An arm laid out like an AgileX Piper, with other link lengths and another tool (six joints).
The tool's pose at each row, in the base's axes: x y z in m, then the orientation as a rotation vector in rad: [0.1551, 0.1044, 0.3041, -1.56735, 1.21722, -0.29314]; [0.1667, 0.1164, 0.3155, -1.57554, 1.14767, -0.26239]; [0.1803, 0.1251, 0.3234, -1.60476, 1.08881, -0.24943]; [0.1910, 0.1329, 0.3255, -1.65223, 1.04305, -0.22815]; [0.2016, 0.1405, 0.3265, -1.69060, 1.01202, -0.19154]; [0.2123, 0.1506, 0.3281, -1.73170, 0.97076, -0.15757]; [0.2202, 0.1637, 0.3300, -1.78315, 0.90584, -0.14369]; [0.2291, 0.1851, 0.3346, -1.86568, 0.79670, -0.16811]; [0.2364, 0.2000, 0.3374, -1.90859, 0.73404, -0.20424]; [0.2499, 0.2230, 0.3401, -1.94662, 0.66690, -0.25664]
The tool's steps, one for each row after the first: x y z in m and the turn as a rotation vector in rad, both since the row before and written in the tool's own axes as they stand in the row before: [-0.0089, -0.0146, 0.0108, 0.00690, -0.06263, -0.02521]; [-0.0029, -0.0131, 0.0120, -0.00862, -0.04133, -0.03842]; [-0.0007, -0.0069, 0.0115, -0.03185, -0.03465, -0.03565]; [0.0004, -0.0062, 0.0115, -0.03464, -0.03576, -0.01627]; [-0.0010, -0.0073, 0.0129, -0.03387, -0.03908, -0.02453]; [-0.0042, -0.0067, 0.0132, -0.03116, -0.03745, -0.05177]; [-0.0088, -0.0112, 0.0188, -0.03875, -0.03042, -0.10691]; [-0.0039, -0.0091, 0.0136, -0.01510, -0.00218, -0.06935]; [-0.0029, -0.0141, 0.0226, -0.00813, 0.00687, -0.07753]
